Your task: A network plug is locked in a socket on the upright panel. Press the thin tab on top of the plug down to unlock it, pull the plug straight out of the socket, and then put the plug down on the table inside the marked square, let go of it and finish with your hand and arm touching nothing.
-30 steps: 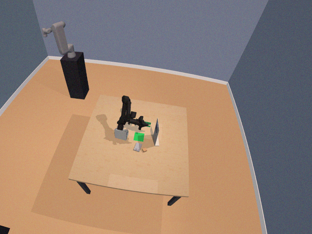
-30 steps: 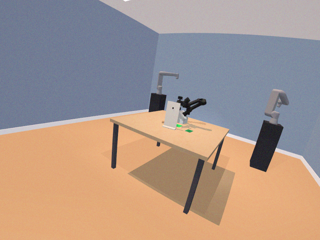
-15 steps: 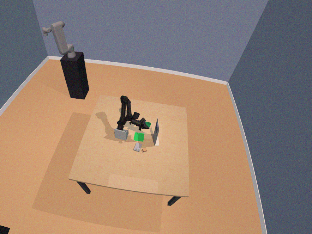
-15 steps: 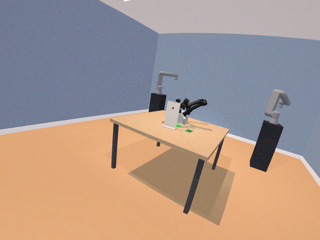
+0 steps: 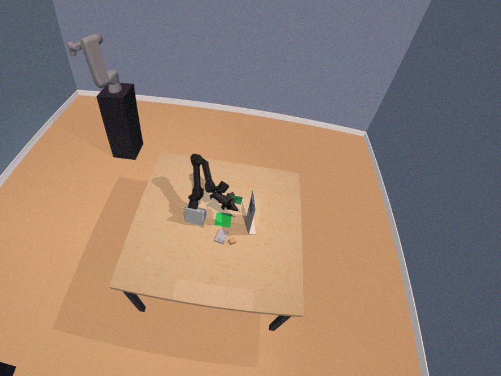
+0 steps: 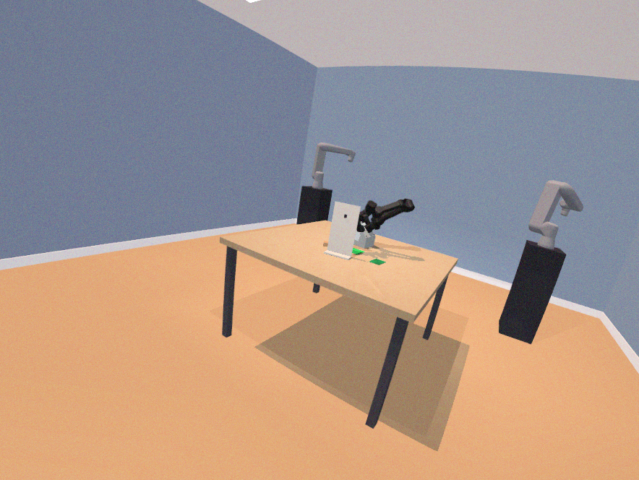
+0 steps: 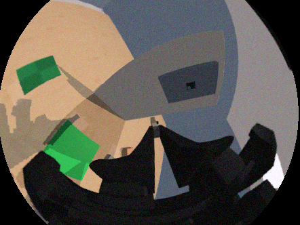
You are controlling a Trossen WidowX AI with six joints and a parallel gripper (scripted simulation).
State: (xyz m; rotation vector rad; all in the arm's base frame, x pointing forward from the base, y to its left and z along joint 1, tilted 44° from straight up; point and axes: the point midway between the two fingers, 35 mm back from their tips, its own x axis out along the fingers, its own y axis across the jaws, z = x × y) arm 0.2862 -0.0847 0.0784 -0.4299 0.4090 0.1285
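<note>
Now: the bright green square 100 mm behind my gripper tip, 30 mm to the left of it and 190 mm below it. From my gripper tip the other things lie so: grey box 90 mm behind, 120 mm to the right, 180 mm below; socket panel 100 mm ahead, 10 mm to the left, 40 mm below; tan network plug 10 mm ahead.
</note>
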